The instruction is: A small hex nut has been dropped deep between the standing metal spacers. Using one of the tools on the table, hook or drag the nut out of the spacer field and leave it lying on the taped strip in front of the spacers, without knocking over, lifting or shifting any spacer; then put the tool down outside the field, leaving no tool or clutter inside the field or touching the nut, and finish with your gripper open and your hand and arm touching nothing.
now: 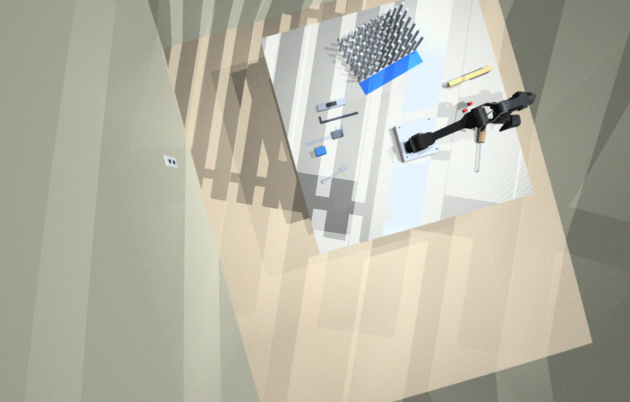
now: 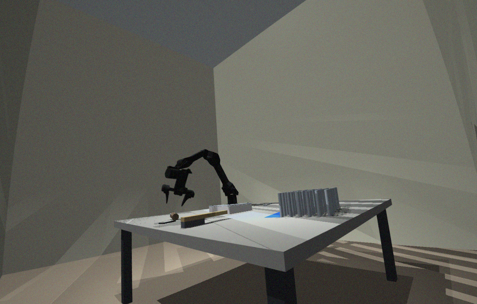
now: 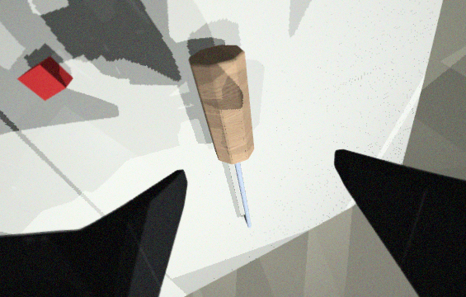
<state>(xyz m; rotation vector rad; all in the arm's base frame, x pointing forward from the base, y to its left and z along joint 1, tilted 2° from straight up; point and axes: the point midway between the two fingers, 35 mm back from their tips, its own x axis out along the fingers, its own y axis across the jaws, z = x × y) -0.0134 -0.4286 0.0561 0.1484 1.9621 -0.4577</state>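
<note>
The wooden-handled pick lies 10 cm behind my gripper tip, 4 cm to the left of it and 7 cm below it. The rest, counted from my gripper tip: grey bar (38 cm ahead, 79 cm to the left, 7 cm below); blue taped strip (48 cm ahead, 41 cm to the left, 8 cm below); blue block (14 cm ahead, 92 cm to the left, 6 cm below).
</note>
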